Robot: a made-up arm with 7 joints.
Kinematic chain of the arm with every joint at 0, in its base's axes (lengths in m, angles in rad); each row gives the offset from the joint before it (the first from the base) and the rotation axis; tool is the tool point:
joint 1: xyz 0 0 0.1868 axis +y
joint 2: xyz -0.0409 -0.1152 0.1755 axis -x
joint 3: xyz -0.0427 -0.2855 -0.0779 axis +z
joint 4: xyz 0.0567 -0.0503 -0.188 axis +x
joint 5: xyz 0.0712 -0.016 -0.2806 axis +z
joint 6: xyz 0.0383 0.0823 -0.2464 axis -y
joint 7: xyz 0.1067 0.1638 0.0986 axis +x
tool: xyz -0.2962 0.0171 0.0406
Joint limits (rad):
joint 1: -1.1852..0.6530
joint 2: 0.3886..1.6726
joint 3: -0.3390..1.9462
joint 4: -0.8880..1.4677
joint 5: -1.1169..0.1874
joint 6: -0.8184..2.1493
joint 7: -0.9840..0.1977
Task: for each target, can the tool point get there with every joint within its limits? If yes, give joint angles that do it. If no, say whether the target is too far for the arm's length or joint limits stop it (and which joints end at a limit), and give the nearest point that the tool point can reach.
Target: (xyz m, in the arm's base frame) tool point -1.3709 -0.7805 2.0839
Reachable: no: too far | nearest point -0.7211 -0.7968 1.1846 | short by 1.110 m
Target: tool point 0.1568 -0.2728 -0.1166
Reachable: yes | joints -0.9796 0.8176 0.1427 0.7700 -0.1831 0.5868 -0.5662
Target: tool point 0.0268 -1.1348 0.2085
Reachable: yes | joints 0.2708 1.4332 1.4179 -0.2924 -0.8177 1.7432 -0.6885
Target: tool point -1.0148 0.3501 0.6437
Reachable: no: joint limits stop it (at a limit: joint 2, joint 3, joint 4) | nearest point -0.8532 -0.1028 0.5709 | short by 0.486 m
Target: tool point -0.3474 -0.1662 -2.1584
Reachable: no: too far | nearest point -0.1585 -0.3731 -0.6764 | short by 1.508 m
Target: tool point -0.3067 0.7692 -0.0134
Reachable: no: joint limits stop it (at a limit: joint 2, joint 4, joint 6) | nearest point -0.2271 0.2811 0.0385 | short by 0.497 m
